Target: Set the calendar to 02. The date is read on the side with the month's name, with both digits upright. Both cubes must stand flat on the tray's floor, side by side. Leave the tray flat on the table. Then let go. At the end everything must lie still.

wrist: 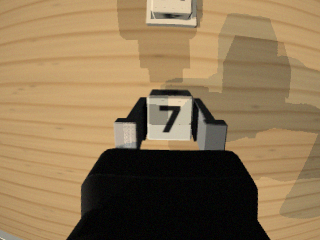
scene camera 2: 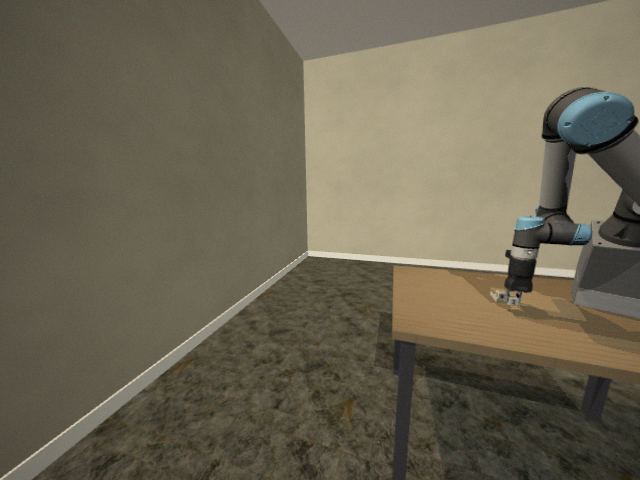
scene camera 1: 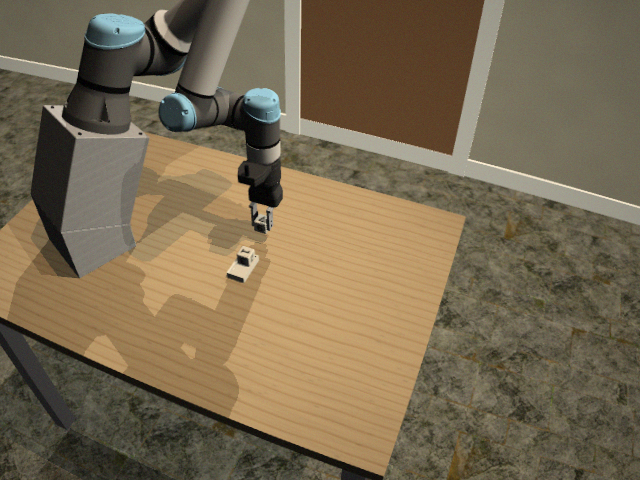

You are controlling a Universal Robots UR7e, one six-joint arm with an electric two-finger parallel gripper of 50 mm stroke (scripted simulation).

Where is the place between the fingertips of my gripper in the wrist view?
169, 111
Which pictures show my gripper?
The wrist view, scene camera 2 and scene camera 1: all of them.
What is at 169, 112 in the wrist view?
A cube.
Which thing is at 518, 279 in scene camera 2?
My gripper.
